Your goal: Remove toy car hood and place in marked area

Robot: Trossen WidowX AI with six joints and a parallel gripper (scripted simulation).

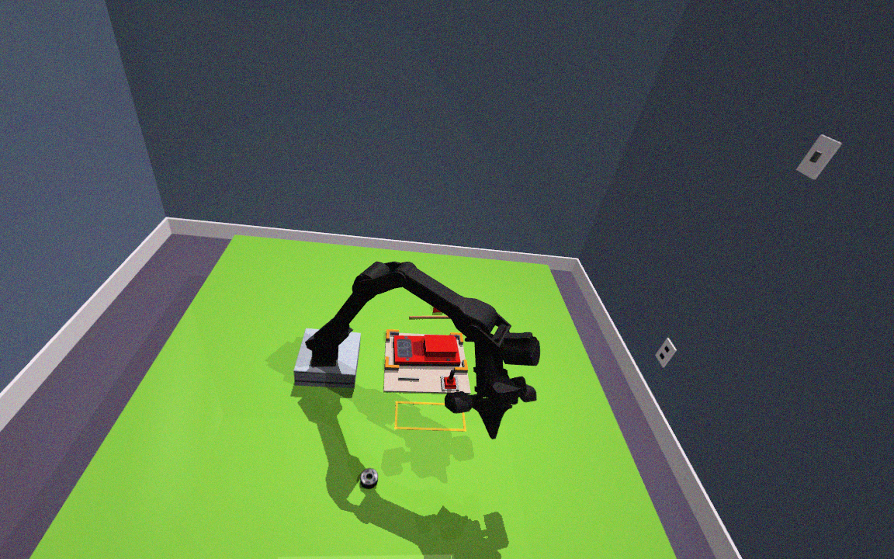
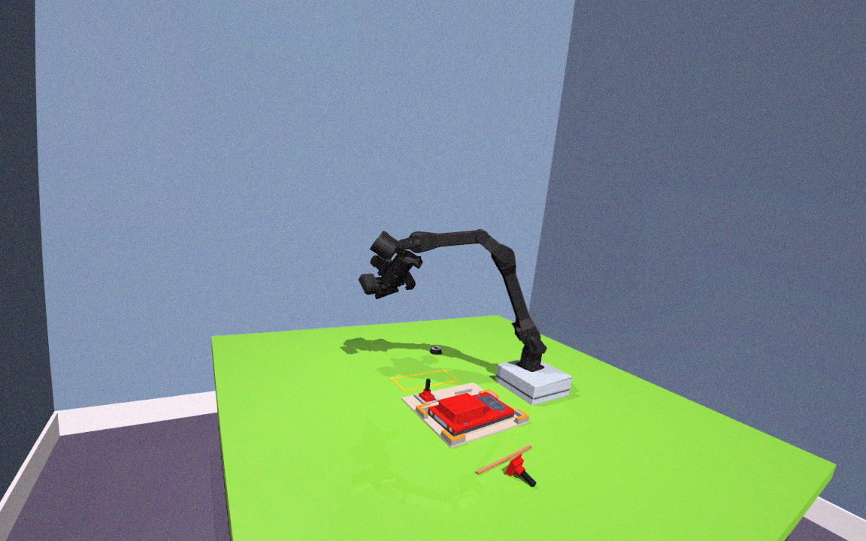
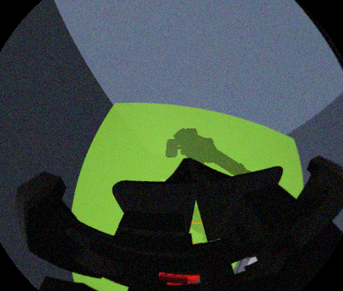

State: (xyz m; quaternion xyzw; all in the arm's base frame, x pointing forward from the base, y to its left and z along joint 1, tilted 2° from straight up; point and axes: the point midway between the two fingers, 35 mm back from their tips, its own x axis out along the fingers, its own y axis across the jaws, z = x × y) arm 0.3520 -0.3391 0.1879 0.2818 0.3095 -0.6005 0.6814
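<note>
Right now the red hood is 20 mm behind my gripper tip, 420 mm to the left of it and 170 mm below it.
</note>
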